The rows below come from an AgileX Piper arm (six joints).
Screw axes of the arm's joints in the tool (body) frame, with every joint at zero. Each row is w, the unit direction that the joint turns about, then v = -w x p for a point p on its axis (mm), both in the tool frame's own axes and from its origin. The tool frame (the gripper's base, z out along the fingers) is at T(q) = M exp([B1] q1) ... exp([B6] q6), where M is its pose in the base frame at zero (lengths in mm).
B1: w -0.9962 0 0.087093 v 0.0 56.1 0.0
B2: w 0 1 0 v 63.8 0.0 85.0
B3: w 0 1 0 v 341.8 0.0 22.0
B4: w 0 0 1 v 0.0 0.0 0.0
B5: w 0 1 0 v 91.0 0.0 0.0
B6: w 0 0 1 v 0.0 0.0 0.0
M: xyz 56.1 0.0 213.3 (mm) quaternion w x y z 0.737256 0 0.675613 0
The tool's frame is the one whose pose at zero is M.
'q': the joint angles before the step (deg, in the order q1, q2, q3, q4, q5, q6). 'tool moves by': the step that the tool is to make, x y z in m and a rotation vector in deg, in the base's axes. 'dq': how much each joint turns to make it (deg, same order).
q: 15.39 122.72 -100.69 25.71 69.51 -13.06
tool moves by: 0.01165 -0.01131 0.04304 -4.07 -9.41 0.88
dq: -0.64 -2.10 -6.67 -6.62 0.71 0.21
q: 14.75 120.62 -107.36 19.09 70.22 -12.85
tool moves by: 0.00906 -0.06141 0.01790 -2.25 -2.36 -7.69
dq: -7.49 -2.40 -0.16 -2.86 0.48 0.74
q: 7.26 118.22 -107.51 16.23 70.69 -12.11
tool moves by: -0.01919 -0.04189 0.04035 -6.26 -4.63 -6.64
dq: -3.84 -7.26 2.39 -7.64 0.14 3.48
